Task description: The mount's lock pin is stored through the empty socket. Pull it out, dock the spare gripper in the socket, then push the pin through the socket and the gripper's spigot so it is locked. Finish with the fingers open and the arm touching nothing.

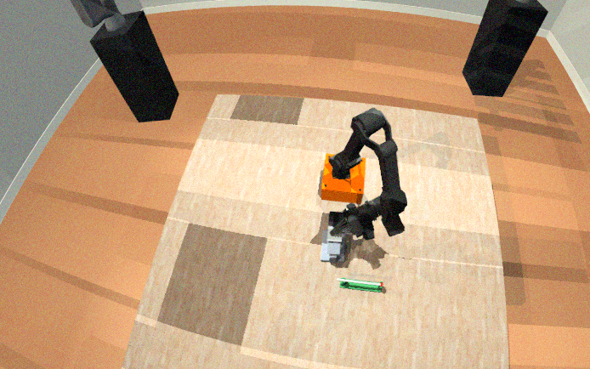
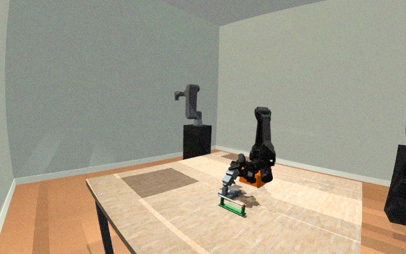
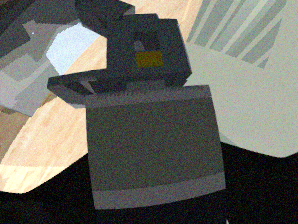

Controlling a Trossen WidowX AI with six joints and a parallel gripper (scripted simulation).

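Right now the green cradle is 15 cm ahead of my gripper tip, 10 cm to the left of it and 10 cm below it. The rest, counted from my gripper tip: spare gripper 1 cm to the left; mount 6 cm below, 3 cm ahead, 1 cm to the left.
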